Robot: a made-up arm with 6 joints.
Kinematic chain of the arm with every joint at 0, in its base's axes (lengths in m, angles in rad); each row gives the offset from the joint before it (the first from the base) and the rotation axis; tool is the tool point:
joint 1: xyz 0 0 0.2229 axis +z
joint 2: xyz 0 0.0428 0 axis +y
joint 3: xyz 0 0 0.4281 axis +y
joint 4: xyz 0 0 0.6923 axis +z
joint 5: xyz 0 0 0 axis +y
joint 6: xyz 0 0 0.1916 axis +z
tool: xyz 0 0 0
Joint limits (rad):
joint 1: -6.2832..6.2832
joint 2: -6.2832..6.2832
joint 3: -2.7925..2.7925
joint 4: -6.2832..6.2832
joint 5: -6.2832..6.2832
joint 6: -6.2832..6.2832
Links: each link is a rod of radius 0.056 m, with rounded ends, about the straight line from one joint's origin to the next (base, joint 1, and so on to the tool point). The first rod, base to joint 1, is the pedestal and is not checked.
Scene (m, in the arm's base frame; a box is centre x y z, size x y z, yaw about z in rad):
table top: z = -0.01
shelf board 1: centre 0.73 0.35 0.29 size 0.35 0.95 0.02 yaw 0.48
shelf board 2: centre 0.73 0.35 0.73 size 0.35 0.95 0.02 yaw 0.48
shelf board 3: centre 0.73 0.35 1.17 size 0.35 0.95 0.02 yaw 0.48
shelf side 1: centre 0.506 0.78 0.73 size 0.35 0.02 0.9 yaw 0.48
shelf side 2: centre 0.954 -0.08 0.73 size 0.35 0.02 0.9 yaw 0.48
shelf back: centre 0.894 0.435 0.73 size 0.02 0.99 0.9 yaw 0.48
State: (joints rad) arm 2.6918 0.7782 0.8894 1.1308 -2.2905 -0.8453
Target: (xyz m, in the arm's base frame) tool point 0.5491 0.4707 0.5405
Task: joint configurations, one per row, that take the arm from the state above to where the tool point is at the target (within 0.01 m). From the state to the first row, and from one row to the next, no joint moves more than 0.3 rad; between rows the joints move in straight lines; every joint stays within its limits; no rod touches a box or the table.
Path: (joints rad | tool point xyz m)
1: 2.5637 0.6681 1.0842 1.1887 -2.3748 -0.5944 | -0.6423 0.5151 0.5077
2: 2.4355 0.5581 1.2791 1.2466 -2.4591 -0.3436 | -0.5327 0.5486 0.4801
3: 2.3074 0.4480 1.4739 1.3045 -2.5434 -0.0927 | -0.4226 0.5572 0.4518
4: 2.1792 0.3380 1.6687 1.3624 -2.6277 0.1581 | -0.3176 0.5423 0.4226
5: 1.9254 0.2687 1.6986 1.3737 -2.6218 -0.0426 | -0.1630 0.5859 0.4497
6: 1.6716 0.1994 1.7285 1.3850 -2.6159 -0.2432 | -0.0074 0.5866 0.4751
7: 1.4179 0.1301 1.7585 1.3963 -2.6100 -0.4439 | 0.1378 0.5470 0.4987
8: 1.1641 0.0607 1.7884 1.4077 -2.6040 -0.6446 | 0.2623 0.4725 0.5205
9: 0.9103 -0.0086 1.8183 1.4190 -2.5981 -0.8453 | 0.3584 0.3714 0.5405
10: 0.8727 0.1910 1.5978 1.3783 -2.4690 -0.8453 | 0.4528 0.4239 0.5482
11: 0.8350 0.3906 1.3772 1.3376 -2.3399 -0.8453 | 0.5491 0.4707 0.5405

